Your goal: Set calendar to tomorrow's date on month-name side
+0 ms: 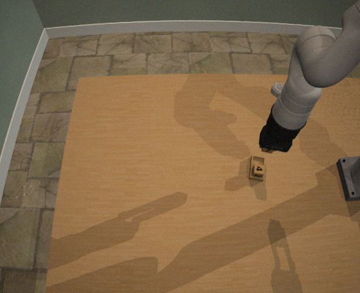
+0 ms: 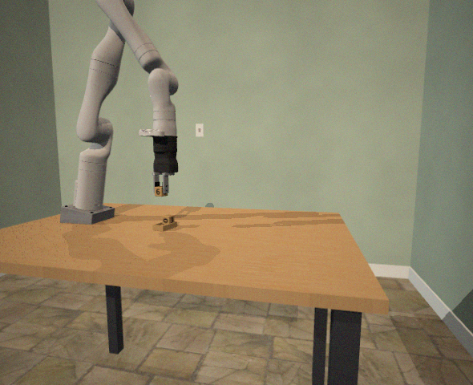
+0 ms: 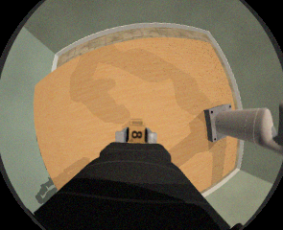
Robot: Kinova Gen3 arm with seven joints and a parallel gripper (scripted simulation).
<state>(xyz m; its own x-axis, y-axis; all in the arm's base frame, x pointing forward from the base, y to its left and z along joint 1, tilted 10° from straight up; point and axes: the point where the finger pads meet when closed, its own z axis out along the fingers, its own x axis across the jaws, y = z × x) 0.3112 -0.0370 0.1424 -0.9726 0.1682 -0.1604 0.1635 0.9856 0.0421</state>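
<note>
My hand is 1 cm to the right of the tray and 13 cm above it.
</note>
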